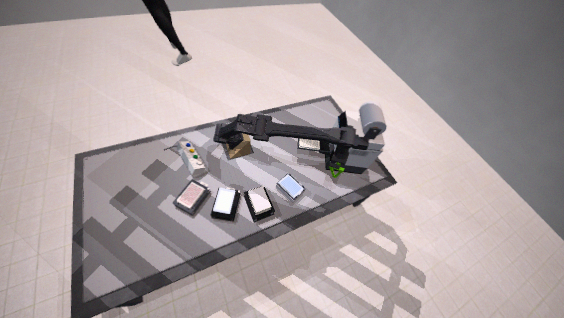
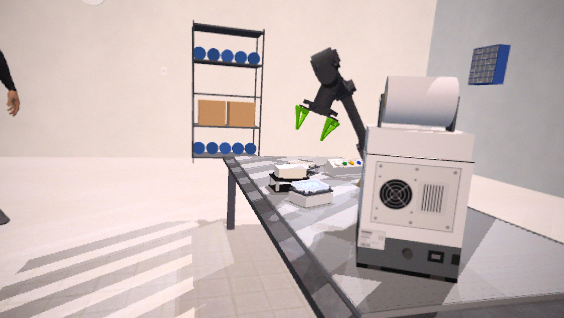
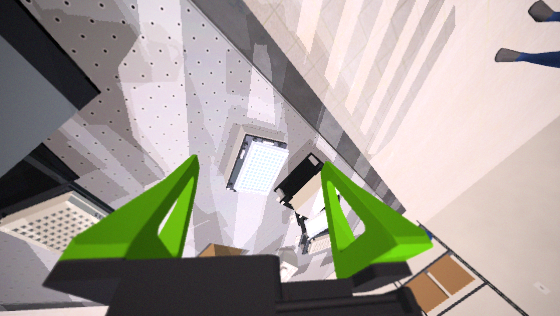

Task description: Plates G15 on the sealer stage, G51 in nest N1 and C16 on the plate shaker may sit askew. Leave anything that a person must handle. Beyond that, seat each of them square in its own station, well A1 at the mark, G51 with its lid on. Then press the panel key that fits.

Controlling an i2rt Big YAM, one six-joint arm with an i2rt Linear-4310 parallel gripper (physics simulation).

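Note:
My gripper (image 1: pixel 336 172) (image 2: pixel 309 134) (image 3: pixel 264 163) is open and empty, high above the table near the sealer. The white sealer (image 1: pixel 361 159) (image 2: pixel 414 195) carries a film roll. A pale plate (image 1: pixel 309 144) (image 3: pixel 60 220) lies on its stage, partly hidden. A bluish plate (image 1: pixel 290 186) (image 2: pixel 311 187) (image 3: pixel 262 166) sits on a white box-shaped station. A cream lidded block (image 1: pixel 259 200) (image 2: pixel 290 171) and a white-topped plate (image 1: pixel 226 201) sit in black nests. A reddish plate (image 1: pixel 192 195) lies on a dark base. The key panel (image 1: pixel 194 163) (image 2: pixel 336 167) has blue, yellow, green and white keys. Plate labels are unreadable.
A tan wedge-shaped block (image 1: pixel 239 146) (image 3: pixel 220 250) stands by the arm's base. The table's dark edge (image 1: pixel 240 243) runs past the nests. A person's leg (image 1: pixel 162 22) shows beyond the table. A storage rack (image 2: pixel 193 90) stands by the far wall.

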